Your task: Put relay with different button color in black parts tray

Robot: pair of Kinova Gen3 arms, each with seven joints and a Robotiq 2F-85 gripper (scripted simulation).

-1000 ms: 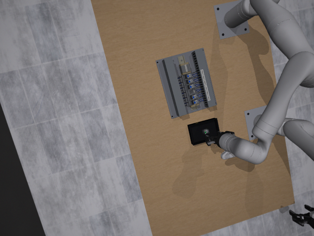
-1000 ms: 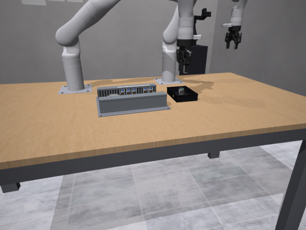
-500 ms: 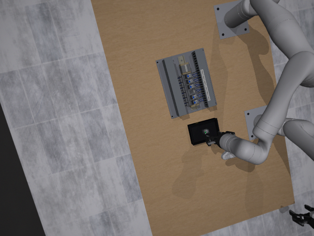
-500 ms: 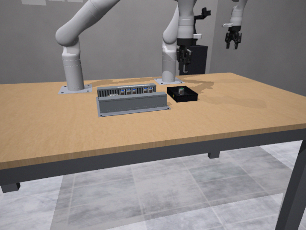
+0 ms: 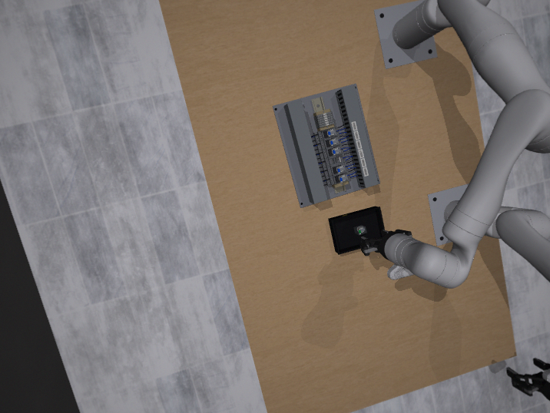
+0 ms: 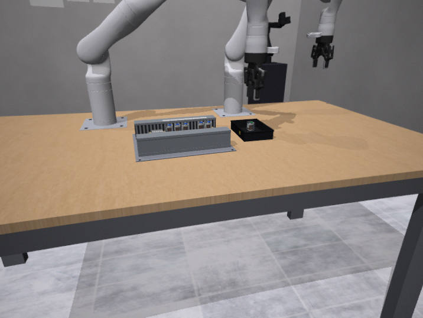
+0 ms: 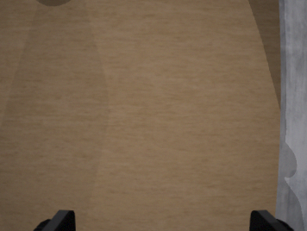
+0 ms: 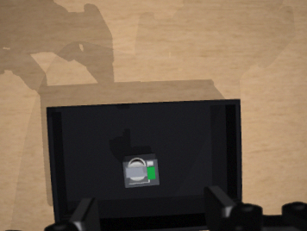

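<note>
Right now the green-button relay is 120 mm below my right hand and 10 mm behind it. Round my right hand: relay panel (280 mm to the right, 120 mm below); black parts tray (130 mm below).
</note>
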